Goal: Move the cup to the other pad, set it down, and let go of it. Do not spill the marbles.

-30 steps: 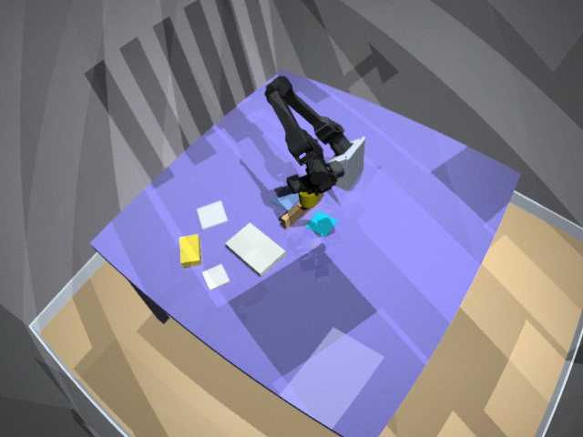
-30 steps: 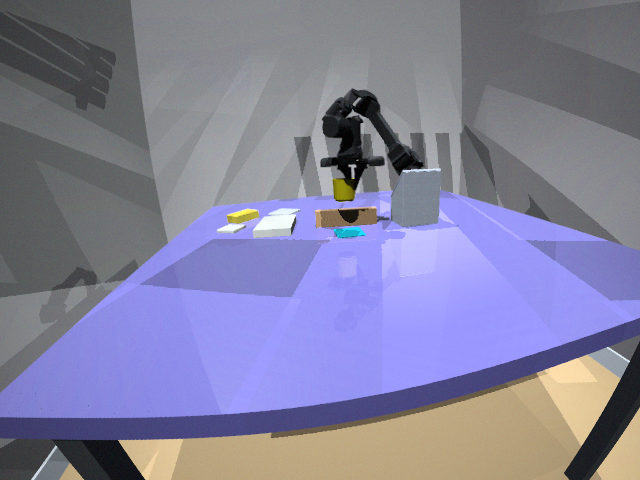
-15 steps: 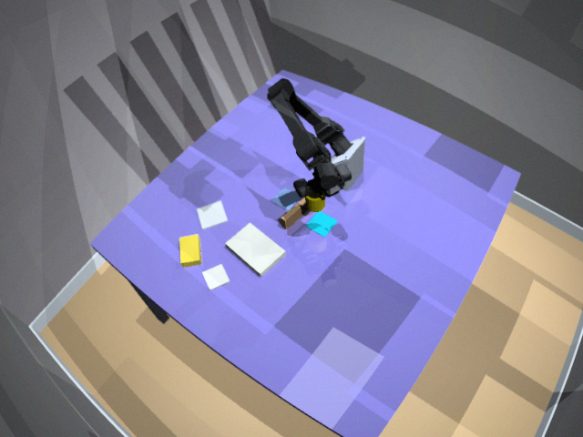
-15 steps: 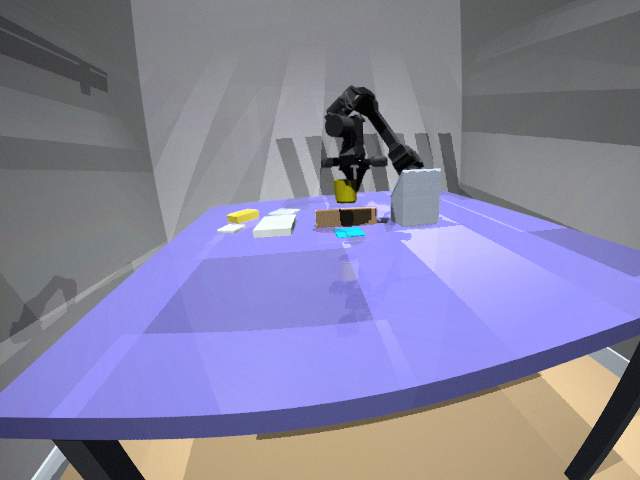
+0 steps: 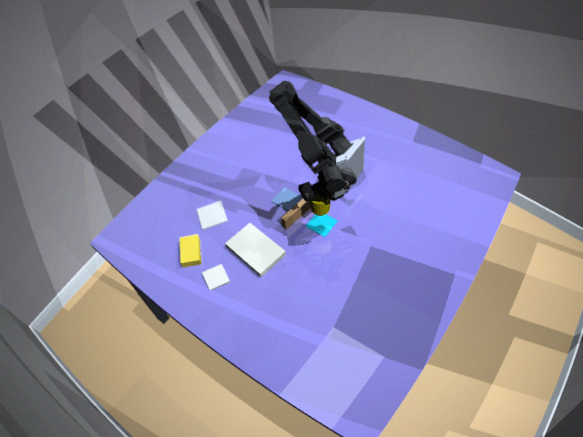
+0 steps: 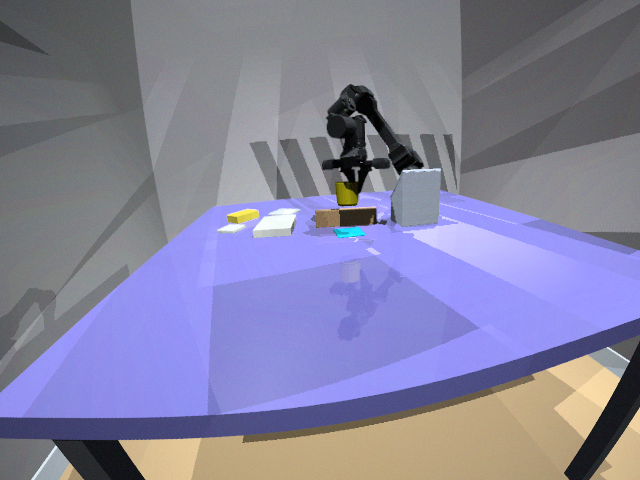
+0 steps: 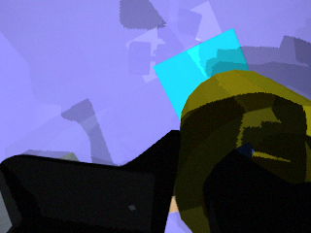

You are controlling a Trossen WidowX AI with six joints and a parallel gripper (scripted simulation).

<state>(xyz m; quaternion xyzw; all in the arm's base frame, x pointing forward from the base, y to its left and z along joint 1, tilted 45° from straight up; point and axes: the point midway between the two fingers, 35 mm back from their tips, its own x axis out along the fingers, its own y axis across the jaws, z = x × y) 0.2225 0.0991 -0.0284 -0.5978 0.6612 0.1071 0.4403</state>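
The cyan pad lies 130 mm below my gripper tip, 20 mm ahead of it and 10 mm to the right of it. From my gripper tip the other things lie so: wooden bar: 100 mm to the right, 100 mm below, 20 mm ahead; dark blue marble: 30 mm to the right, 30 mm ahead, 20 mm below; yellow cup: 20 mm ahead, 10 mm to the right.
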